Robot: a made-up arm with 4 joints.
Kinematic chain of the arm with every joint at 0, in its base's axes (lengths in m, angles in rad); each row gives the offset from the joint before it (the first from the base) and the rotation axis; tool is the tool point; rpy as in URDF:
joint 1: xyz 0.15 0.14 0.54 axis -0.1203 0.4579 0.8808
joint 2: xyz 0.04 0.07 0 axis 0.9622 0.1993 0.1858
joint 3: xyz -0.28 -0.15 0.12 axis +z
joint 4: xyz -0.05 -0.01 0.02 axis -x
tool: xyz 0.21 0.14 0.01 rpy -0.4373 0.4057 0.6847
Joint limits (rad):
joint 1: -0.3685..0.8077
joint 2: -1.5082..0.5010
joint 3: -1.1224..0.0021
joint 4: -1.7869..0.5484
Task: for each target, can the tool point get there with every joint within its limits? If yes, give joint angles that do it. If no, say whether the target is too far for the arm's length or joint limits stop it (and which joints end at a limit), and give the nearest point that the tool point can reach.
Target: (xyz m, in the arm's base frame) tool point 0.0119 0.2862 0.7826
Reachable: yes | joints 0.5822 -0.8576 -0.1701 -0.8687
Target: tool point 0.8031 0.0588 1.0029
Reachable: no: too far | nearest point 0.3057 -0.0278 0.7811 | short by 0.551 m
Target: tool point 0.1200 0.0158 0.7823
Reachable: yes | joints 0.1187 0.1504 -0.3953 -0.9588
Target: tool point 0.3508 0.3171 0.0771
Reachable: no: joint limits stop it (at a limit: joint 1, joint 2, joint 3) | nearest point 0.1358 0.3515 0.5272 | short by 0.500 m
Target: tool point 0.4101 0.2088 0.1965
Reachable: no: joint limits stop it (at a limit: joint 1, joint 2, joint 4) | nearest point 0.2243 0.0046 0.5251 | short by 0.429 m
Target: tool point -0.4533 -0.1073 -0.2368
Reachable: no: too far | nearest point 0.0579 -0.0282 0.4809 | short by 0.885 m
